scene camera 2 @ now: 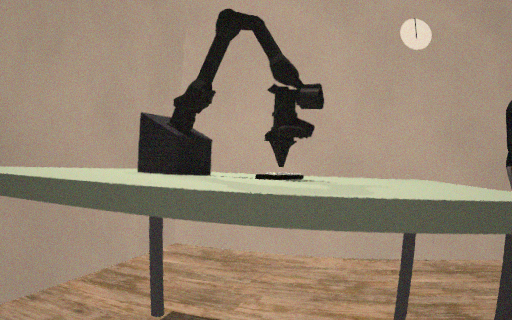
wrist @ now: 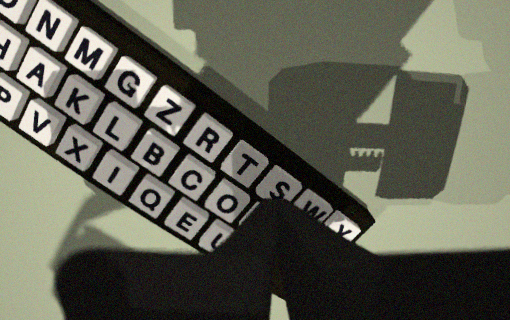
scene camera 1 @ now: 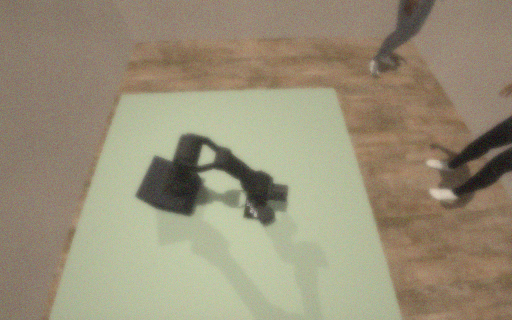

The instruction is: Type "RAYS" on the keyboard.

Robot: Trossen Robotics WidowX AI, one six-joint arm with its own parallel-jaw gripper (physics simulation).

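Places are measured from the arm's base along level axes (x back, y right, z up), in millimetres.
Pixels of known places: gripper, fingertip midpoint: (scene camera 2: 281, 167) (wrist: 273, 210) (scene camera 1: 256, 204); arm's base, origin of the base link: (scene camera 2: 178, 127) (scene camera 1: 171, 185).
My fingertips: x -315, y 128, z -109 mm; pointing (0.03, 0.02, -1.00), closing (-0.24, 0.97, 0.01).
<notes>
Ahead of a thing's pixels: the offset from my fingertips to its top centre.
The black keyboard @(dx -2, dy -47, dz -16 mm) (scene camera 1: 253, 212) (scene camera 2: 291, 177) (wrist: 320, 182) lies flat on the green table, with light letter keys in three slanted rows. In the wrist view, the R key @(dx -16, dy -31, dz -16 mm) (wrist: 208, 139) is near the centre, the A key @(dx -25, dy -103, dz -16 mm) (wrist: 39, 73) is at the left, the S key @(dx -1, dy +3, dz -16 mm) (wrist: 279, 189) is right of centre, and the Y key @(dx +13, dy +38, dz -16 mm) (wrist: 345, 230) is partly covered at the right end. My gripper (scene camera 2: 281, 165) (wrist: 273, 210) is shut and empty, pointing down a little above the keyboard. Its dark fingers cover the lower edge of S and some keys in the lower rows.
The green table (scene camera 1: 165, 110) (scene camera 2: 320, 215) carries the arm's dark base (scene camera 1: 167, 187) (scene camera 2: 172, 150). Shadows of the arm fall across the table and keyboard. The legs of people show on the wooden floor beyond the table in scene camera 1. A round clock (scene camera 2: 416, 34) hangs on the wall.
</notes>
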